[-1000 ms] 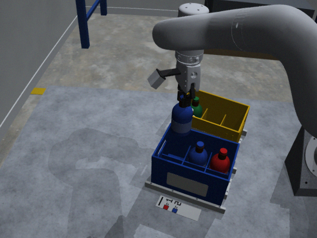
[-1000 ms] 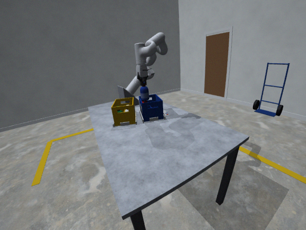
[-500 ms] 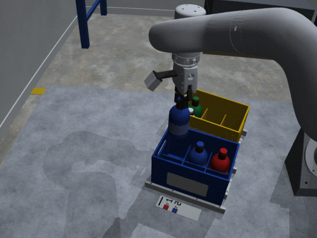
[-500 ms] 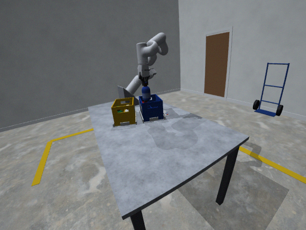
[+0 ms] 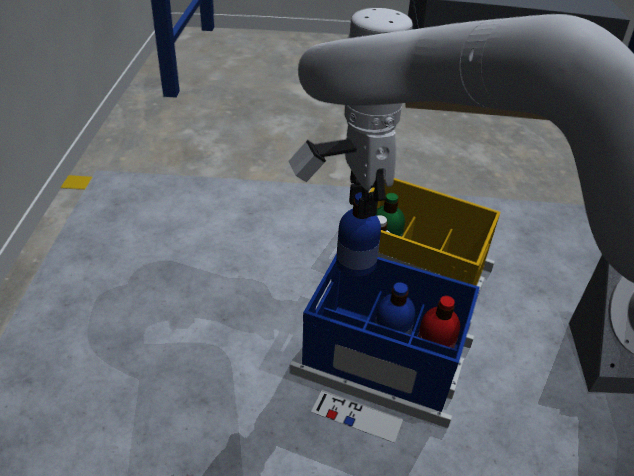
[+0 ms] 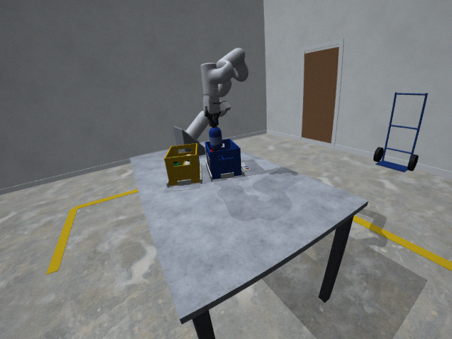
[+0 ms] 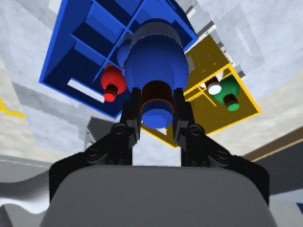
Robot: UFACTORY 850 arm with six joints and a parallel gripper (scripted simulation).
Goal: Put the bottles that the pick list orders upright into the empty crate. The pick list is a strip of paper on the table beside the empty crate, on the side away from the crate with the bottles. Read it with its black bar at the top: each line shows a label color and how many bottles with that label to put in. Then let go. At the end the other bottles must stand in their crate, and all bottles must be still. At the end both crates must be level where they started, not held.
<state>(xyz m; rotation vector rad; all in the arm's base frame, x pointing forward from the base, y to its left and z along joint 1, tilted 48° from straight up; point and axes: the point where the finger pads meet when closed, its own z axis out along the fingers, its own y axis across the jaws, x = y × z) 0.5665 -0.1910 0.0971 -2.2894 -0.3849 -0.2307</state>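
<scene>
My hand is 250 mm above the blue crate, 70 mm to the right of it and 70 mm past it. Also, from my hand: white-capped bottle (250 mm below, 160 mm to the right, 60 mm behind); yellow crate (250 mm below, 160 mm to the right, 150 mm behind); red-label bottle (250 mm below, 170 mm behind, 60 mm to the left).
</scene>
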